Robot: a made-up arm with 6 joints.
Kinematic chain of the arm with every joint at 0, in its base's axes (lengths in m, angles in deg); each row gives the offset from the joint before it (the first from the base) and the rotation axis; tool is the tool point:
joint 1: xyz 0 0 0.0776 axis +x
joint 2: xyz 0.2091 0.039 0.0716 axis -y
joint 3: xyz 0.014 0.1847 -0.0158 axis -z
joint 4: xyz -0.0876 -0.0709 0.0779 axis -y
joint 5: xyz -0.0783 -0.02 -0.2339 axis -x
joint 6: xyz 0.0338 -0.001 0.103 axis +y
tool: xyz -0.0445 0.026 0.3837
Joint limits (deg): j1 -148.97..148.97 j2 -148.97..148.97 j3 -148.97..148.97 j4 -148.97..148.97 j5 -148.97..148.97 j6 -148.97..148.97
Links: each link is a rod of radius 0.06 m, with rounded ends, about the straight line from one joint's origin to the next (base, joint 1, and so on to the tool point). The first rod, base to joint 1, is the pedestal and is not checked.
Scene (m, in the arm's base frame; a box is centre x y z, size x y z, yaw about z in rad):
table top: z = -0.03
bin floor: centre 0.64 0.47 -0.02 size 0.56 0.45 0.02 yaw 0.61
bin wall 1: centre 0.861 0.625 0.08 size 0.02 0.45 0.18 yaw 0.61
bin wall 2: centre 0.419 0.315 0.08 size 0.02 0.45 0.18 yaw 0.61
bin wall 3: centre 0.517 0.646 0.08 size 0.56 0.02 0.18 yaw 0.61
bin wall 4: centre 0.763 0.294 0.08 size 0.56 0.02 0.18 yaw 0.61
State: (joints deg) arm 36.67 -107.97 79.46 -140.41 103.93 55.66
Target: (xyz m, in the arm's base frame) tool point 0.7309 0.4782 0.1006
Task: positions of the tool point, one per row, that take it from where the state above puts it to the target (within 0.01 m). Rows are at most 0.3 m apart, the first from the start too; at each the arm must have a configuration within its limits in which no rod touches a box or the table.
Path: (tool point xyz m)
1: 0.4308 0.6851 0.3684
2: 0.5820 0.6180 0.3533
3: 0.7309 0.4782 0.3780
4: 0.7309 0.4782 0.1007

